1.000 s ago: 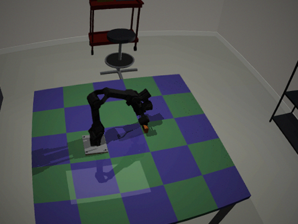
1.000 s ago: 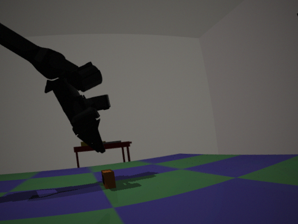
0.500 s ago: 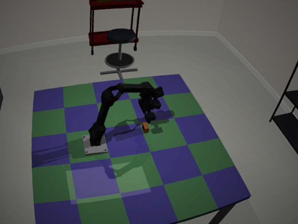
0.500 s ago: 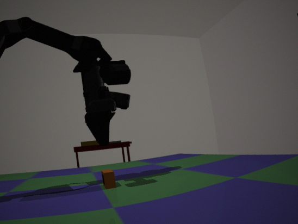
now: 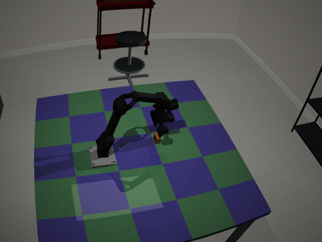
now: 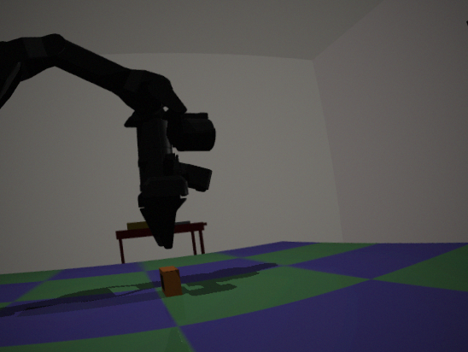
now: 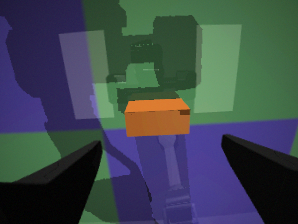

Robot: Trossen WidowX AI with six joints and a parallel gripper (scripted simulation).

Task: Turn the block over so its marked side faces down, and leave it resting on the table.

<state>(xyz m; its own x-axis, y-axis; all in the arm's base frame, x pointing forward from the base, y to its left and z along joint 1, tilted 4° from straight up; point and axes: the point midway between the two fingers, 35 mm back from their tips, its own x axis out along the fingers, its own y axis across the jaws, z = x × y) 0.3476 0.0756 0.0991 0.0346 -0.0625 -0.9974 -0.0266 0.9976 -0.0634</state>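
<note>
Right now my gripper tip is 1 cm past the orange block and 5 cm above it.
</note>
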